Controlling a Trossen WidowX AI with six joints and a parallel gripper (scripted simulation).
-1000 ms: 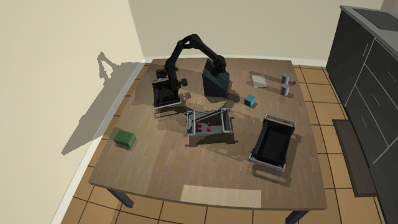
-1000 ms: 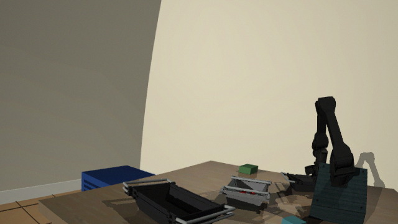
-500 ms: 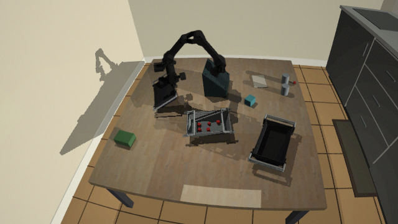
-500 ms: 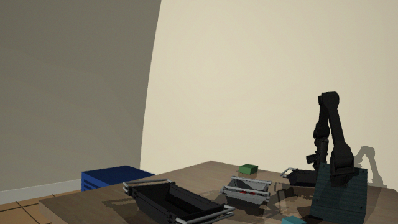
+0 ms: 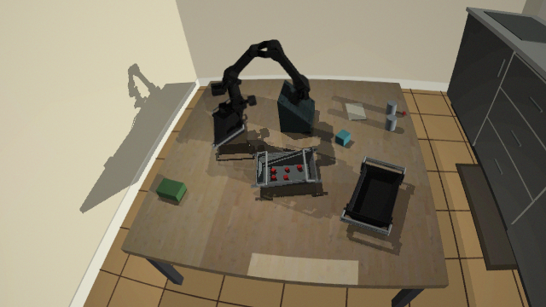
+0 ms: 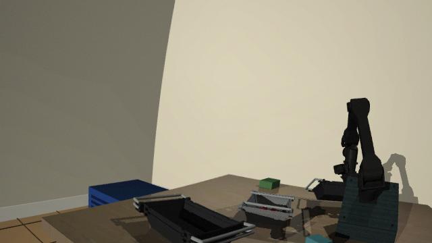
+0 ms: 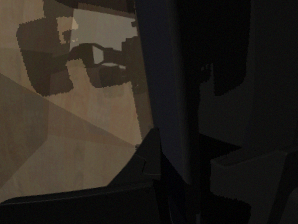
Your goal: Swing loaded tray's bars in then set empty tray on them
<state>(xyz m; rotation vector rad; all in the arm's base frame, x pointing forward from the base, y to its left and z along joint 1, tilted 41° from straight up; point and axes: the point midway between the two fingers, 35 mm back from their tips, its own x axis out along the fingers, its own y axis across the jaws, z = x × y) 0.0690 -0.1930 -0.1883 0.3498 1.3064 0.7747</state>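
Now: the black tray 70 mm to the right of my gripper tip and 20 mm ahead of it. The rest, counted from my gripper tip: green block (430 mm ahead, 260 mm to the right, 70 mm below); then teal cube (510 mm to the left, 80 mm ahead, 60 mm below); then beige pad (600 mm to the left, 160 mm behind, 80 mm below).
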